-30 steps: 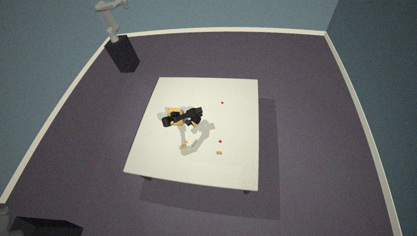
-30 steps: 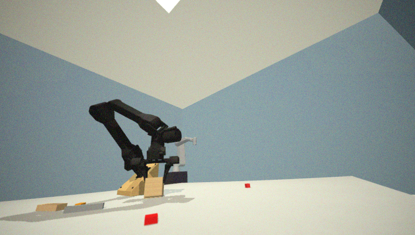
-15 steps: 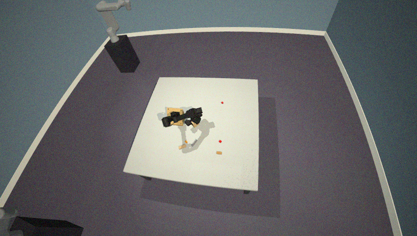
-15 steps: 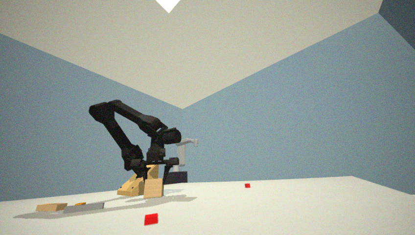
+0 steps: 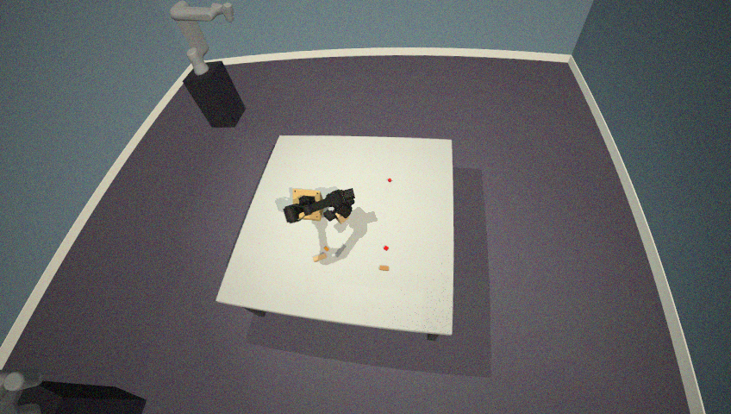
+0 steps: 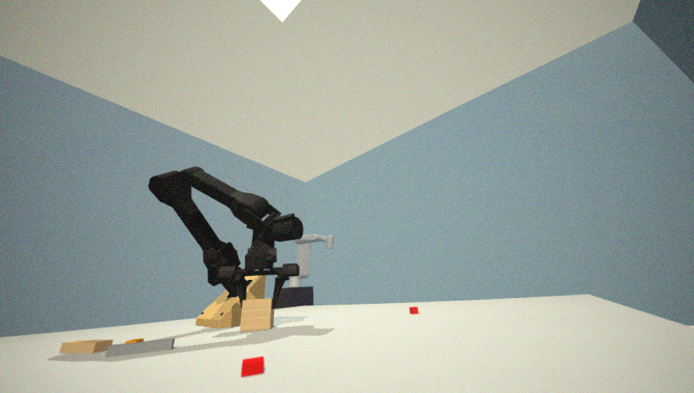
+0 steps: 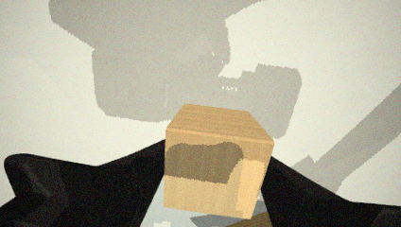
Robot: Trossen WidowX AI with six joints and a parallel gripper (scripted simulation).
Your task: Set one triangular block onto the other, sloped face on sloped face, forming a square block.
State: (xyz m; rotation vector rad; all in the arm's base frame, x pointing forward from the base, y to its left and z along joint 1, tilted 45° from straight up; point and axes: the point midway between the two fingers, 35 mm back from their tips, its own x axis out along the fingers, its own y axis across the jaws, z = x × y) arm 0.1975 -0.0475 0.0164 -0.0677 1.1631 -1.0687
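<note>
My gripper tip is 1 cm short of the light wooden triangular block and 1 cm below it. Round my gripper tip: grey bar 3 cm ahead, 21 cm to the right, 3 cm below; small orange piece 5 cm behind, 21 cm to the right, 4 cm below; tan block 8 cm behind, 27 cm to the right, 3 cm below.
</note>
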